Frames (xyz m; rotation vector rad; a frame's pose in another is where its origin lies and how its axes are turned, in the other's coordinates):
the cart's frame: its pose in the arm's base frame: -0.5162 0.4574 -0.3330 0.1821 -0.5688 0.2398
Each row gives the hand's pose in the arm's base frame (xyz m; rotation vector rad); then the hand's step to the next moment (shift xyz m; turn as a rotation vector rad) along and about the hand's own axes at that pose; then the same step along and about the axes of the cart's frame.
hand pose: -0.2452 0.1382 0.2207 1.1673 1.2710 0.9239
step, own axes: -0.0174 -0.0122 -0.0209 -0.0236 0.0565 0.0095
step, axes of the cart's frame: -0.0260 -0.0101 0.0105 0.0405 -0.0092 0.0460
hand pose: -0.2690 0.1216 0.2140 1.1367 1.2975 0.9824
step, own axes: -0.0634 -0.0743 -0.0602 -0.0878 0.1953 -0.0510
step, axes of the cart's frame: -0.0999 -0.0562 0.0055 0.0750 -0.0085 0.2068
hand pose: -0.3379 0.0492 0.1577 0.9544 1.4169 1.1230
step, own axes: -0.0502 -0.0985 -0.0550 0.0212 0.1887 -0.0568
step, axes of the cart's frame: -0.0966 -0.0723 -0.0261 0.0577 0.0915 0.1661
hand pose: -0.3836 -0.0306 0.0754 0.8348 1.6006 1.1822
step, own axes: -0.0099 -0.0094 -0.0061 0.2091 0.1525 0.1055
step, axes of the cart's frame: -0.0075 -0.0129 -0.0001 0.1136 0.2548 -0.0160
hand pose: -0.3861 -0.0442 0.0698 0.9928 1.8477 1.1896
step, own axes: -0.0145 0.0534 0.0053 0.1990 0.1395 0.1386
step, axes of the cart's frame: 0.0473 0.0030 0.0291 0.1267 0.2446 -0.0490
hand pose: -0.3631 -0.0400 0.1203 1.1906 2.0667 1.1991
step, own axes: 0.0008 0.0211 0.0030 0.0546 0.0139 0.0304
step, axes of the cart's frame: 0.0196 0.0055 0.0064 0.0103 0.0609 -0.0170
